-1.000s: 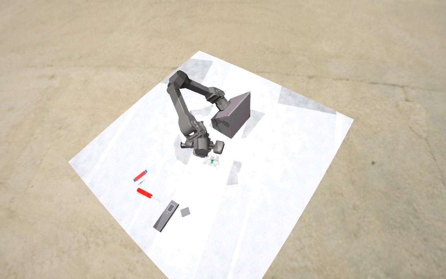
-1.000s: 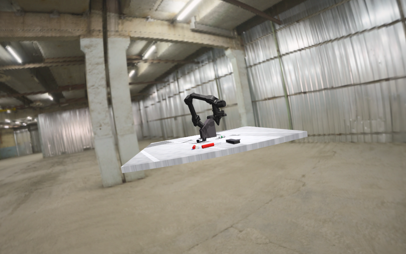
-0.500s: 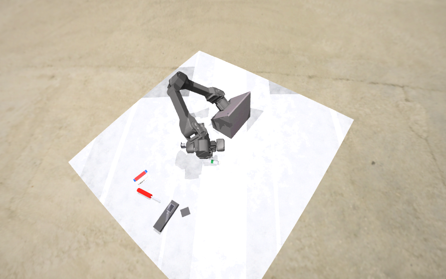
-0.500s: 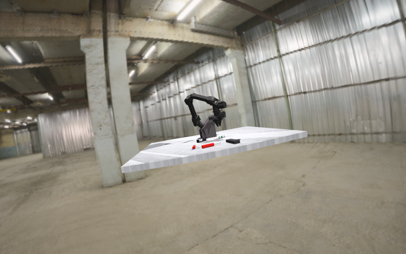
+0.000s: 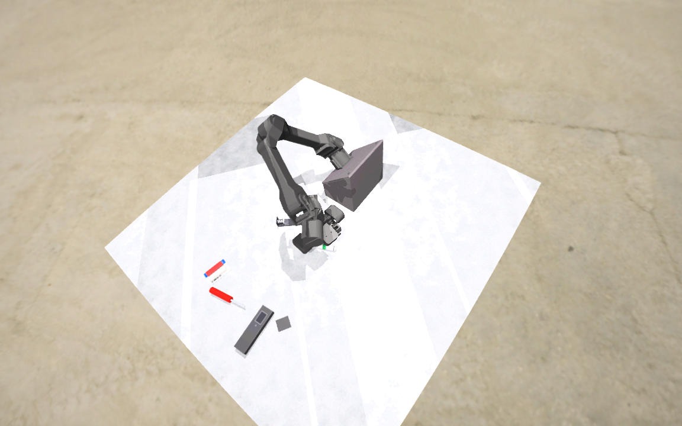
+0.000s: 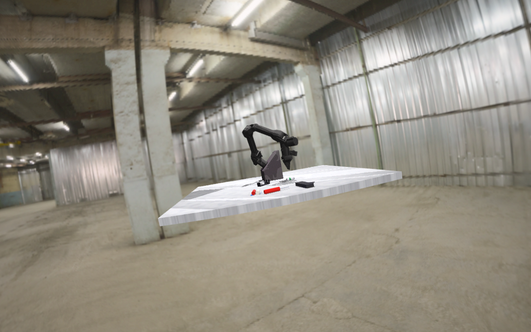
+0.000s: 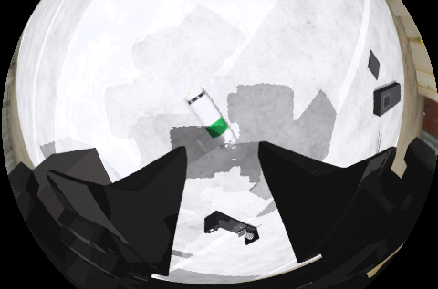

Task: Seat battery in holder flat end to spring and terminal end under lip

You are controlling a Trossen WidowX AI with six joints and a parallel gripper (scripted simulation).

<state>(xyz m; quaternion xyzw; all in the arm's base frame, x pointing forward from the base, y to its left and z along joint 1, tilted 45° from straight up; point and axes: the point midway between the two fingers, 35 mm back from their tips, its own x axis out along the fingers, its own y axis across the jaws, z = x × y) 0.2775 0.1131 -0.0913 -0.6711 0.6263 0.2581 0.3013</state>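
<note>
My gripper tip is now 10 mm past the battery and 70 mm above it. The rest, counted from my gripper tip: dark flat device: 370 mm ahead, 20 mm to the left, 60 mm below; red-handled screwdriver: 360 mm ahead, 120 mm to the right, 70 mm below.
</note>
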